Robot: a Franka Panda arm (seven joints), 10 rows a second.
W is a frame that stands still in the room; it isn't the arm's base.
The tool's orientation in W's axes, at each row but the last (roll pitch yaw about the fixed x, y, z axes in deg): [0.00, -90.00, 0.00]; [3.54, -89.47, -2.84]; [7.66, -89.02, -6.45]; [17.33, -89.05, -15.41]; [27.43, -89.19, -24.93]
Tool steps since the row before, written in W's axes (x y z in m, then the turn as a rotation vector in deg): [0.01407, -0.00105, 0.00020, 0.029, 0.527, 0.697]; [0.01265, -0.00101, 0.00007, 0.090, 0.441, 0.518]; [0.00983, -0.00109, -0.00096, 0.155, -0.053, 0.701]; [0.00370, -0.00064, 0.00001, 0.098, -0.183, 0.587]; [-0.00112, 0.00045, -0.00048, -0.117, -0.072, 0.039]
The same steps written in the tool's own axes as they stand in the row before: [0.00020, -0.00105, -0.01407, 0.697, 0.527, -0.029]; [0.00019, -0.00116, -0.01264, 0.519, 0.440, -0.091]; [-0.00079, -0.00130, -0.00982, 0.704, -0.055, -0.142]; [0.00007, -0.00076, -0.00368, 0.589, -0.183, -0.083]; [-0.00050, 0.00050, 0.00109, 0.038, -0.067, 0.121]
